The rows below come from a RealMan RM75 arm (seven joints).
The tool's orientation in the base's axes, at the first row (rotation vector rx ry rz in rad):
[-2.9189, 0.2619, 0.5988]
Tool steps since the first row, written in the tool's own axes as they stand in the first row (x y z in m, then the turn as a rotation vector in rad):
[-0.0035, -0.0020, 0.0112, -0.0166, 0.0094, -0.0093]
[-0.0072, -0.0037, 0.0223, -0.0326, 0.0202, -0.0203]
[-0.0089, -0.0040, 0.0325, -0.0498, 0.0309, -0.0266]
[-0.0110, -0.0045, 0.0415, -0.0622, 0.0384, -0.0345]
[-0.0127, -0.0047, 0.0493, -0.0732, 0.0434, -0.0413]
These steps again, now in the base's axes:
[-0.0070, 0.0045, -0.0086, -0.0134, -0.0085, 0.0141]
[-0.0141, 0.0086, -0.0170, -0.0259, -0.0188, 0.0293]
[-0.0195, 0.0110, -0.0255, -0.0413, -0.0279, 0.0407]
[-0.0246, 0.0134, -0.0328, -0.0510, -0.0349, 0.0521]
[-0.0291, 0.0153, -0.0392, -0.0594, -0.0395, 0.0621]

